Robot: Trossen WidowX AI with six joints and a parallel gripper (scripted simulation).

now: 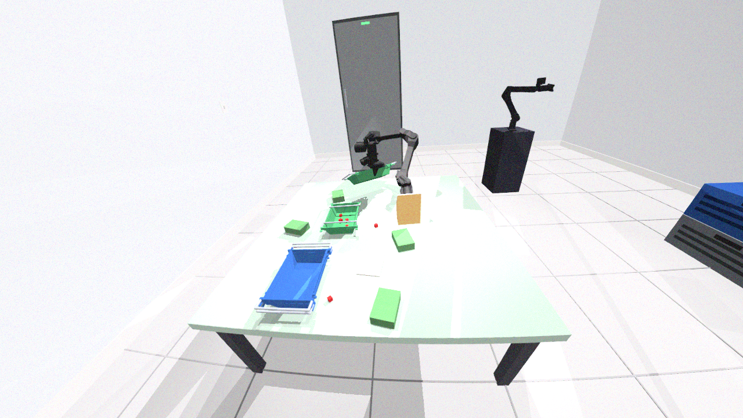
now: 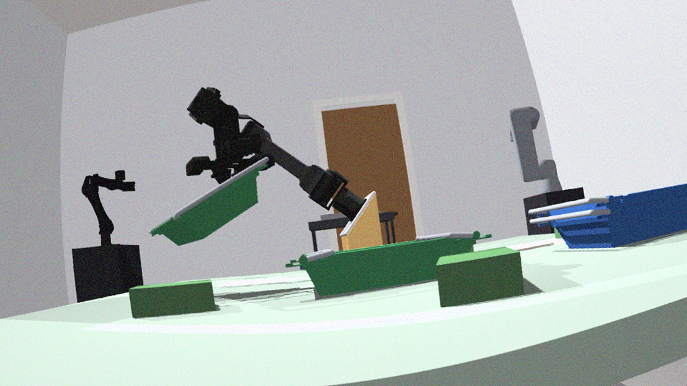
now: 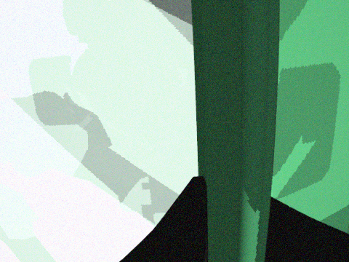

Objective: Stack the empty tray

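Right now the green tray is 70 mm to the right of my gripper tip and 40 mm ahead of it. From my gripper tip the other things lie so: beige card (590 mm to the left, 180 mm below, 10 mm ahead).
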